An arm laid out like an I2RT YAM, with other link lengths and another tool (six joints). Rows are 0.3 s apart.
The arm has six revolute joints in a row. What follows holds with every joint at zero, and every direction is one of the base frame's. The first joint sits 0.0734 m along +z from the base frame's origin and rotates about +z. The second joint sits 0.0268 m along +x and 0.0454 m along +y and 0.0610 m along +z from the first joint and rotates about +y. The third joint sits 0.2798 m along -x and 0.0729 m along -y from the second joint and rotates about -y. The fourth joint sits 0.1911 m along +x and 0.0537 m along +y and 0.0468 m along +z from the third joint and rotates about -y. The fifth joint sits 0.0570 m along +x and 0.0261 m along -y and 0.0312 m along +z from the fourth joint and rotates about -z. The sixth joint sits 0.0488 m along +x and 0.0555 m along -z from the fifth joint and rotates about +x. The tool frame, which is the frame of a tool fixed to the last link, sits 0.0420 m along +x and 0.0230 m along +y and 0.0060 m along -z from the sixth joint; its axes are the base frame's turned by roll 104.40, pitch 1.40 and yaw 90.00 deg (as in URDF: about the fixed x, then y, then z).
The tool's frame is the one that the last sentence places.
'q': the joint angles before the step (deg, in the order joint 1, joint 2, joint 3, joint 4, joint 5, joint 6). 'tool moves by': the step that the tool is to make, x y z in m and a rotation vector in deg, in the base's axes. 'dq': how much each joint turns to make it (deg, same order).
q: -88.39 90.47 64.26 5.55 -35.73 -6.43
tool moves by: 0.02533 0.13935 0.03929 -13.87 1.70 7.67
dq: 9.99 -30.98 -13.96 -5.20 3.03 -3.13
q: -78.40 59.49 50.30 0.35 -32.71 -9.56
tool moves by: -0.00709 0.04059 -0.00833 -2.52 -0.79 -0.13
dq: 0.80 -10.57 -5.89 -1.82 0.89 0.43
